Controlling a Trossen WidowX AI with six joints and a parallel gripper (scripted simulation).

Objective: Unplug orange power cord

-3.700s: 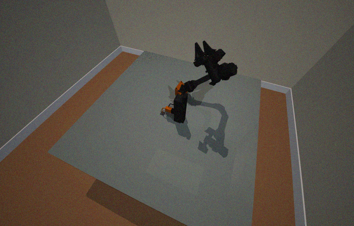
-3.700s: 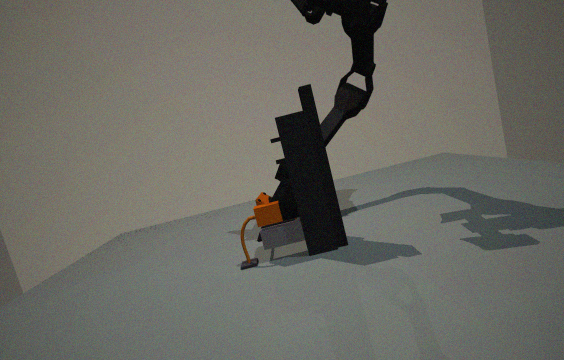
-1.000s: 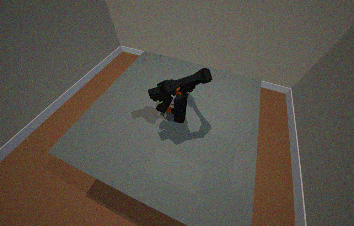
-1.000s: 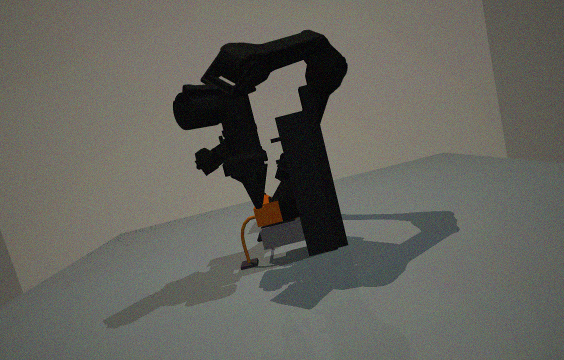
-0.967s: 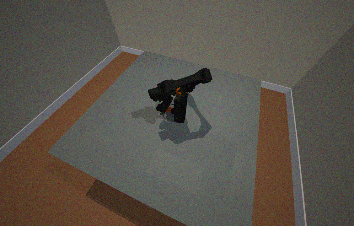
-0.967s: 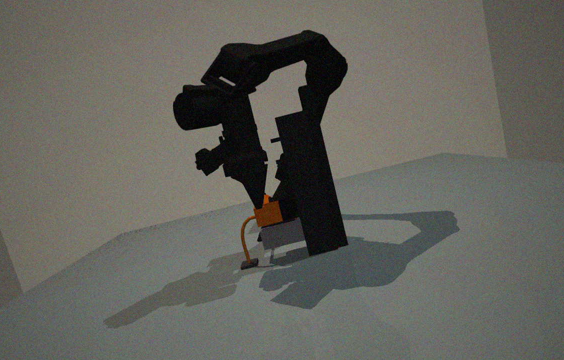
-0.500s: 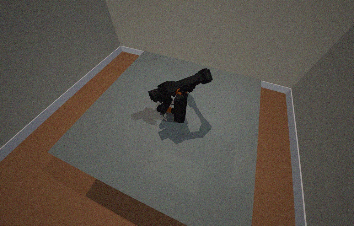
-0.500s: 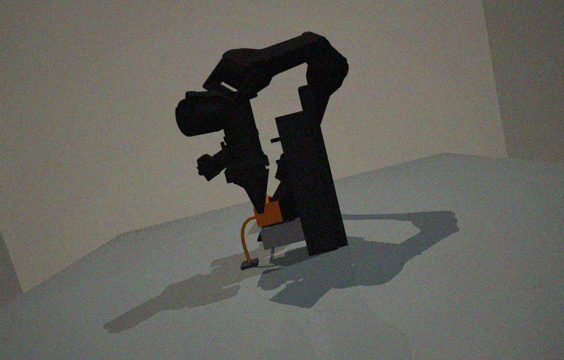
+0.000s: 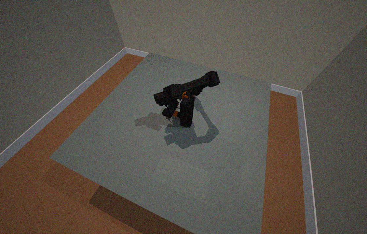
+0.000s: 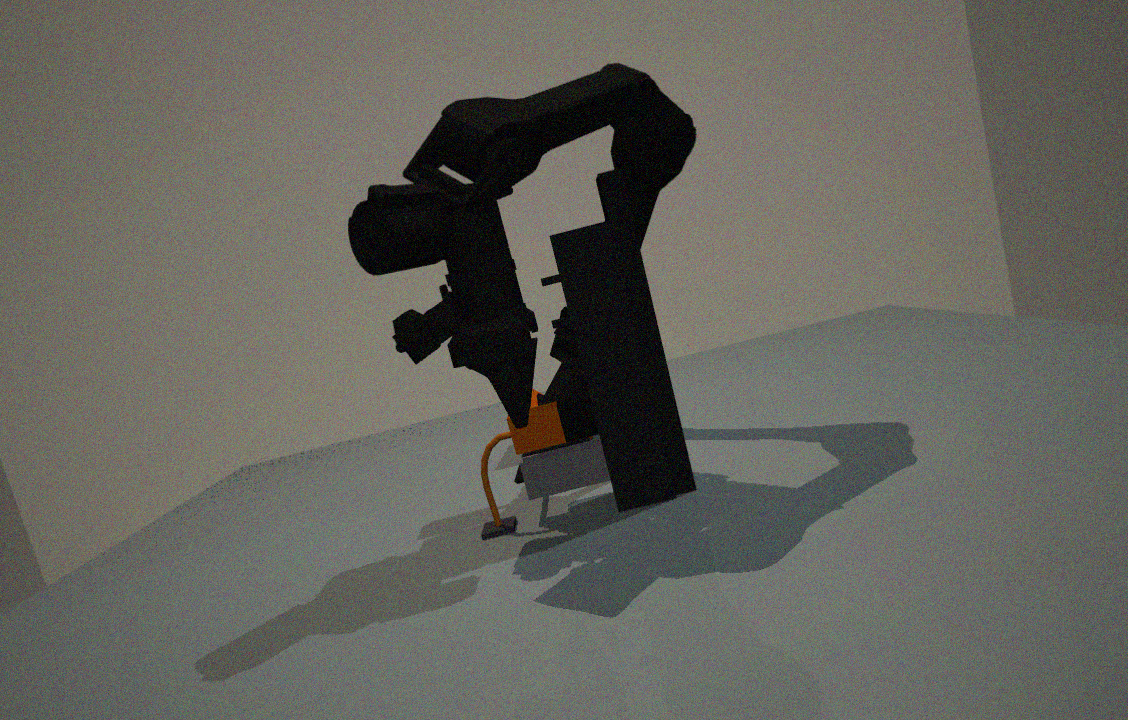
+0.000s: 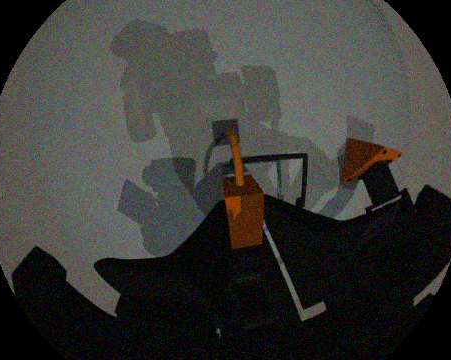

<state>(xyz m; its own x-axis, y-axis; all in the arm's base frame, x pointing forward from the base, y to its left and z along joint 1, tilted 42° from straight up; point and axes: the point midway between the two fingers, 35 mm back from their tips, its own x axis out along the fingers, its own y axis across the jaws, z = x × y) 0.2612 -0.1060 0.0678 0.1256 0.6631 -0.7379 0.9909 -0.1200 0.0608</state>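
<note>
Right now the black slab is 10 cm to the left of my gripper tip and 3 cm above it. Round my gripper tip: orange plug 3 cm to the left.
</note>
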